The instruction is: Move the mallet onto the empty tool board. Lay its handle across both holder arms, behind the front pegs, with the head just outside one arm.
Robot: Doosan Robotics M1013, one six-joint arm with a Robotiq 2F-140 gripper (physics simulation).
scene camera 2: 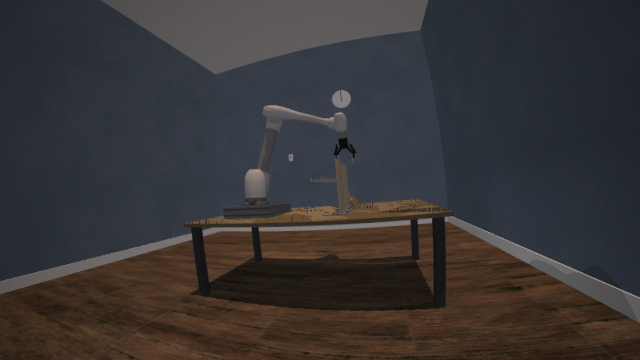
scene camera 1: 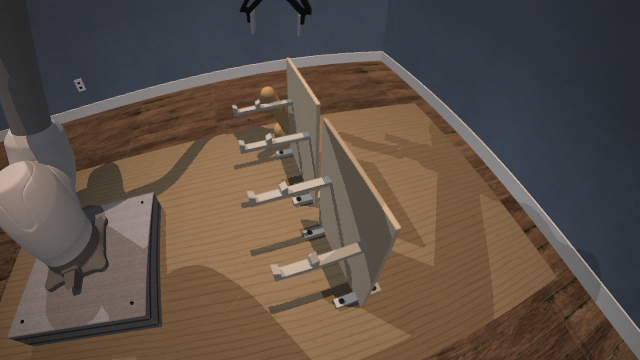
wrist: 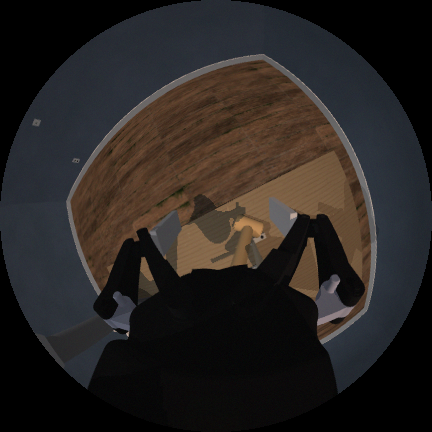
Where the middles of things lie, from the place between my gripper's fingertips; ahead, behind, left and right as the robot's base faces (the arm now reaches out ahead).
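I find the mallet (wrist: 247,226) 24 cm below my hand, and it is also 10 cm to the right of my hand and 3 cm behind it.
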